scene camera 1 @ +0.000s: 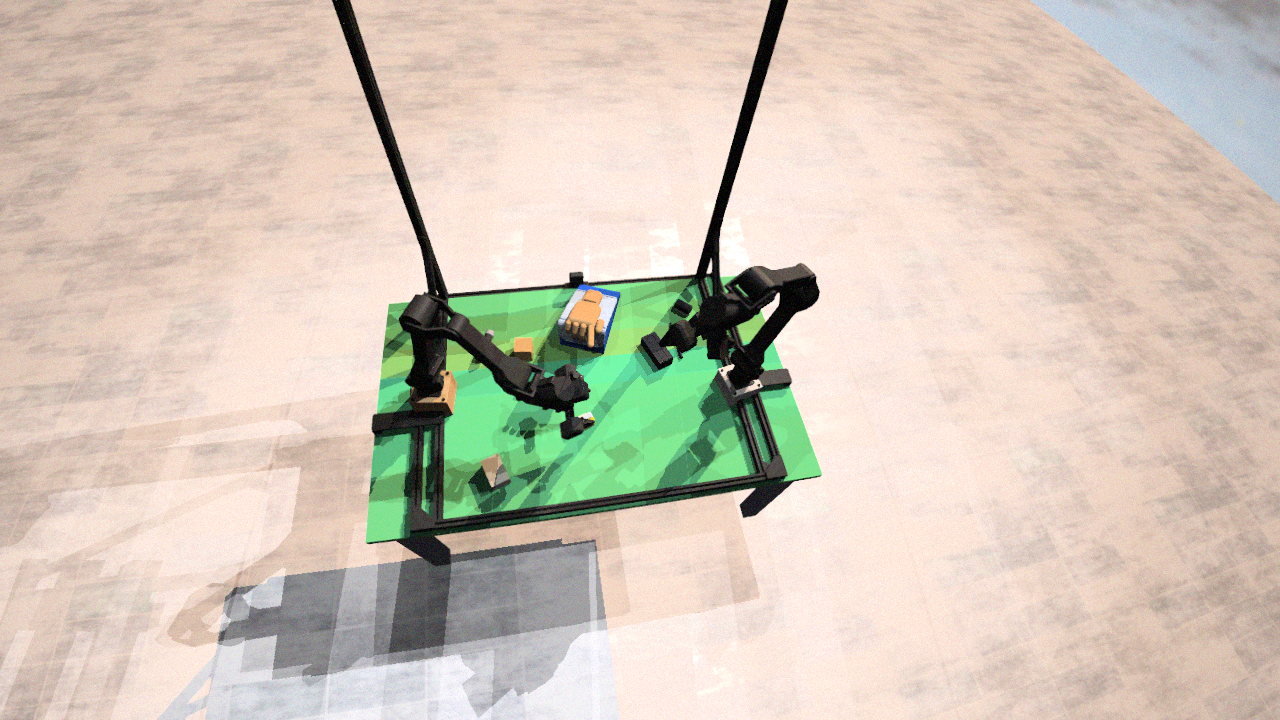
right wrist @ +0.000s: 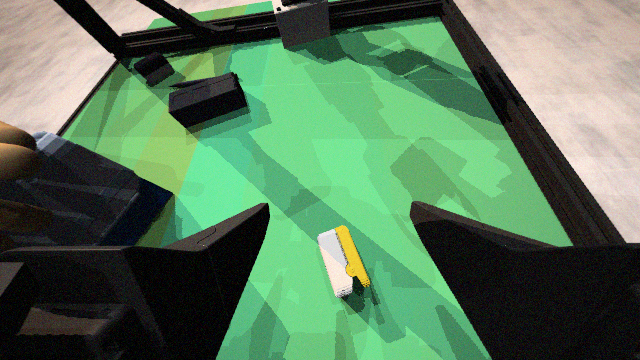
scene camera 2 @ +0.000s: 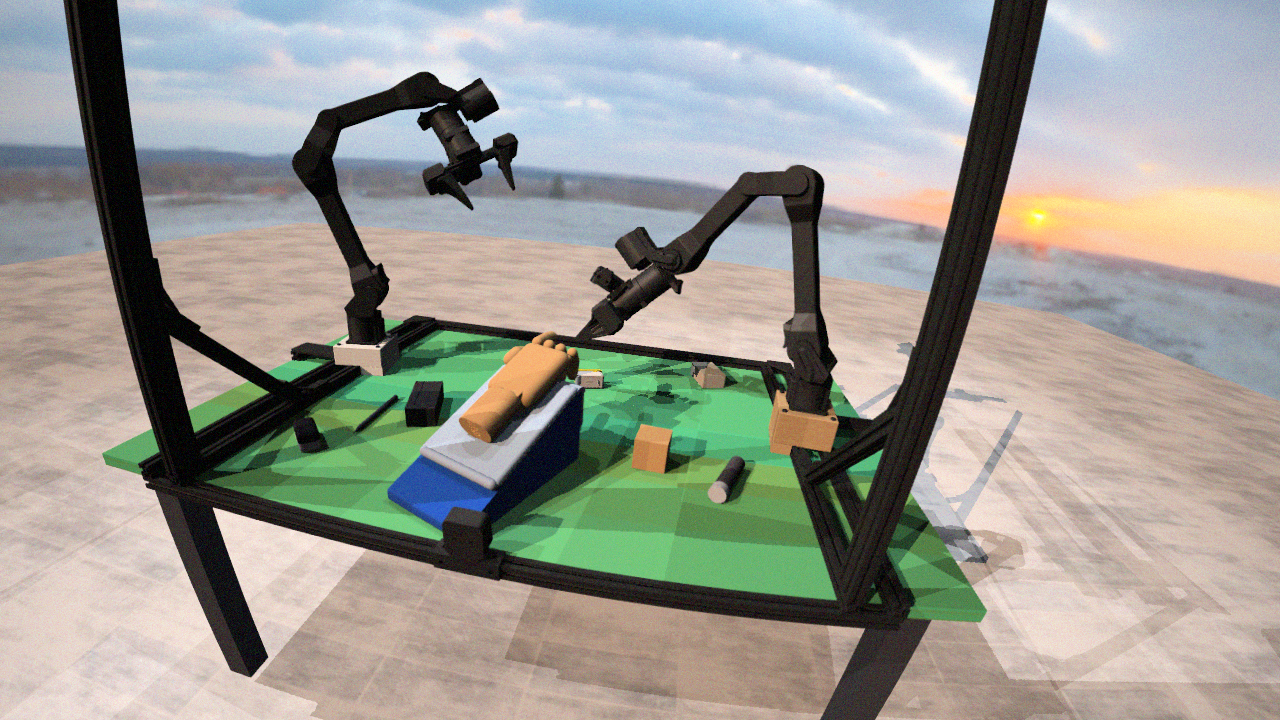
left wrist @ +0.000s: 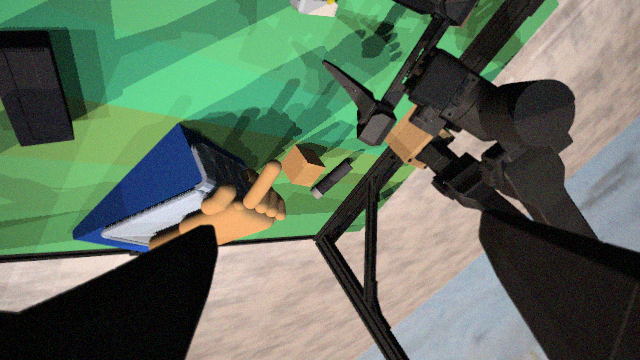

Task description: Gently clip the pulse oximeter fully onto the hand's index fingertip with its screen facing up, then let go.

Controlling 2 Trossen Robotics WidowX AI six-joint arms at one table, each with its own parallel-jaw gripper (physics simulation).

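Places are measured from the left arm's base along level axes (x right, y up, z back), in metres.
Where they show: left gripper, fingertip midpoint: (scene camera 1: 669, 339) (scene camera 2: 493, 199) (left wrist: 348, 231); right gripper, fingertip midpoint: (scene camera 1: 591, 406) (right wrist: 339, 209) (scene camera 2: 581, 335) (left wrist: 343, 23); left arm's base at its link origin: (scene camera 1: 740, 377) (scene camera 2: 366, 339); right arm's base at its link origin: (scene camera 1: 430, 386) (scene camera 2: 806, 405) (left wrist: 430, 149).
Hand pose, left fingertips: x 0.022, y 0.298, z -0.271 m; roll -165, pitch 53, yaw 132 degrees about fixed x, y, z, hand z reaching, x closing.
Each offset is from my left fingertips to the top centre of the thing.
A small white and yellow pulse oximeter {dy -0.325, dx +0.020, dz -0.201 m} (scene camera 1: 588, 418) (scene camera 2: 590, 379) (left wrist: 320, 7) (right wrist: 336, 262) lies on the green table; I cannot make out its screen. The tan hand (scene camera 1: 586, 312) (scene camera 2: 537, 373) (left wrist: 239, 226) rests on a sloped support, its index finger (left wrist: 264, 185) extended with a bare tip. My right gripper (scene camera 2: 586, 334) (right wrist: 339, 209) is open and empty, low above the oximeter, which shows between its fingers in the right wrist view. My left gripper (scene camera 2: 492, 197) (left wrist: 348, 231) is open and empty, high above the table.
The blue support (scene camera 2: 547, 447) (left wrist: 150, 175) has a grey pad. An orange block {dy -0.307, dx +0.302, dz -0.294 m} (scene camera 1: 523, 346) (scene camera 2: 653, 447) (left wrist: 302, 165), a dark cylinder {dy -0.330, dx +0.362, dz -0.400 m} (scene camera 2: 727, 479) (left wrist: 332, 179), a beige block {dy -0.327, dx -0.038, dz -0.465 m} (scene camera 1: 493, 471) (scene camera 2: 709, 374), a black box {dy -0.322, dx +0.171, dz +0.088 m} (scene camera 2: 424, 402) (right wrist: 207, 102) and a thin black rod {dy -0.348, dx +0.198, dz +0.168 m} (scene camera 2: 375, 413) lie around.
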